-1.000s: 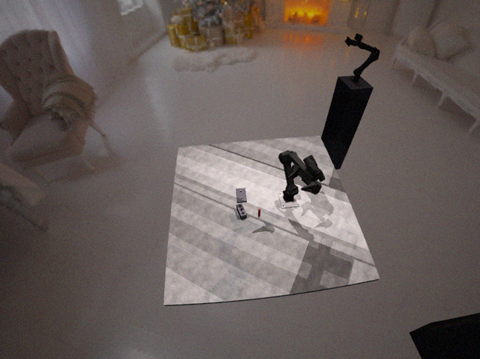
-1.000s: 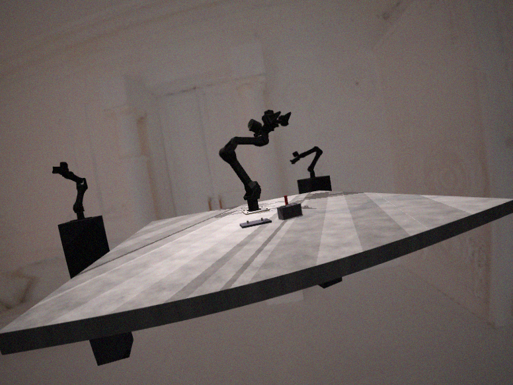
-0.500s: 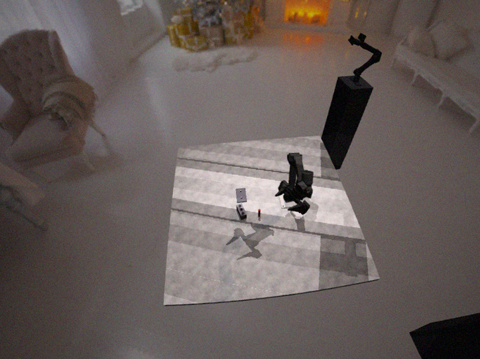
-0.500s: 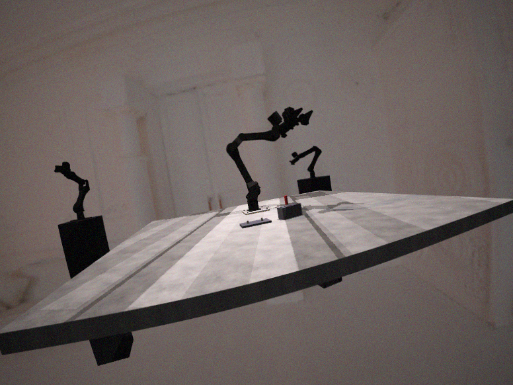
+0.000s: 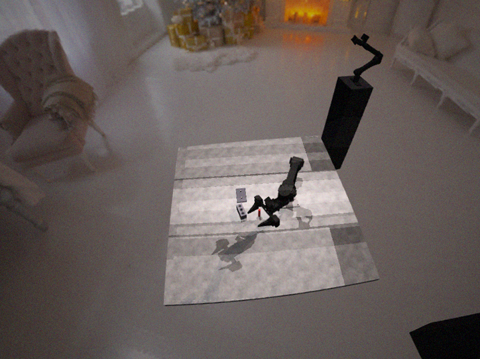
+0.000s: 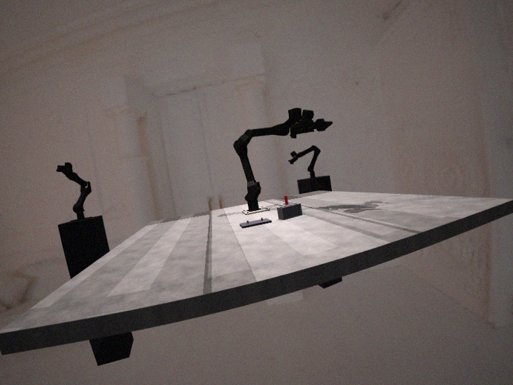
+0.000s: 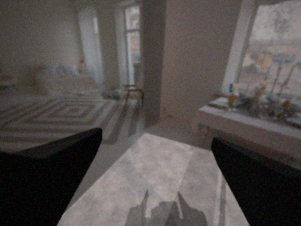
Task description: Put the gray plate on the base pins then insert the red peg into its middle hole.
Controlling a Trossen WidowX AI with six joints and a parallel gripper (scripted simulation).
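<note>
Right now the gray plate is 350 mm below my gripper tip, 270 mm to the right of it and 10 mm ahead of it. Round my gripper tip: dark base 420 mm to the right, 380 mm below, 20 mm behind; red peg 340 mm below, 220 mm to the right, 100 mm behind.
</note>
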